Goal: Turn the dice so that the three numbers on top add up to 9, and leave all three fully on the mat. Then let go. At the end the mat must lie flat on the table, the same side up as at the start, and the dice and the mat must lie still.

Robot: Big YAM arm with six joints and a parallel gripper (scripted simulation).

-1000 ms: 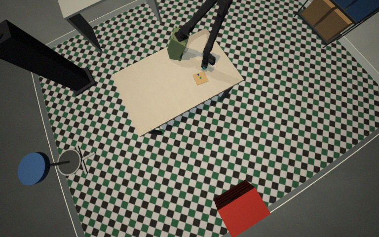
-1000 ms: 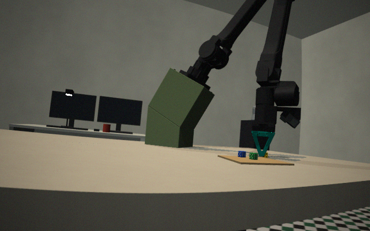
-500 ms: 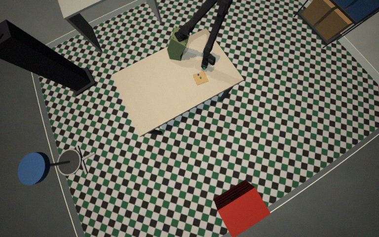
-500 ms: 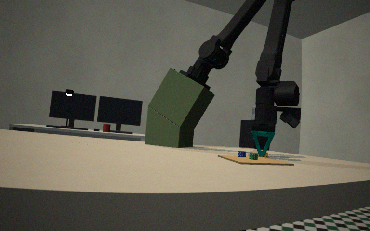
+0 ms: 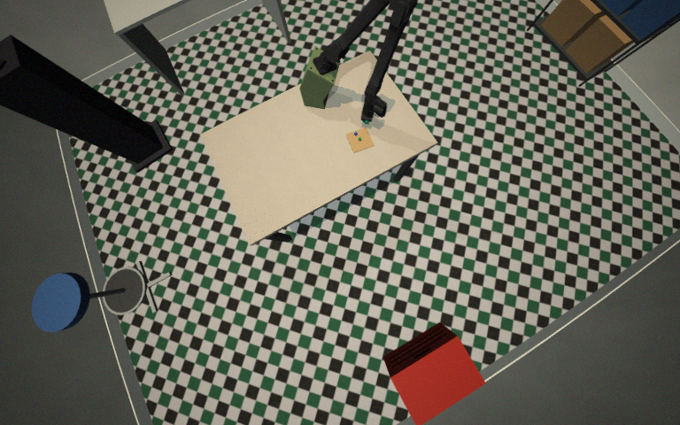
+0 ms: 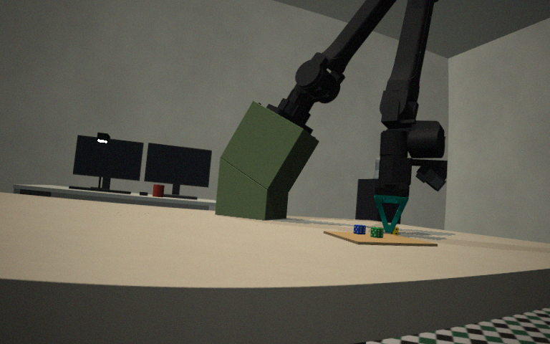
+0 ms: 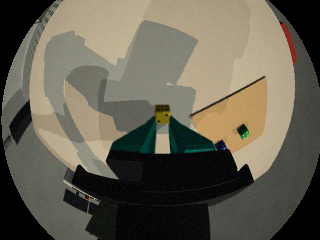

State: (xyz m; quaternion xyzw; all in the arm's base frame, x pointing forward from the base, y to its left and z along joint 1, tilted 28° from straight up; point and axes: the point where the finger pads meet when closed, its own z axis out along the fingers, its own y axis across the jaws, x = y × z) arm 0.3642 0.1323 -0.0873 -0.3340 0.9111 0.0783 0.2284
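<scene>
Right now my hand is 1 cm to the right of the yellow die and 1 cm short of it. From my hand the other things lie so: blue die 11 cm to the right, 3 cm ahead; green die 11 cm to the right, 8 cm ahead; mat 11 cm to the right, 8 cm ahead, 1 cm below.
</scene>
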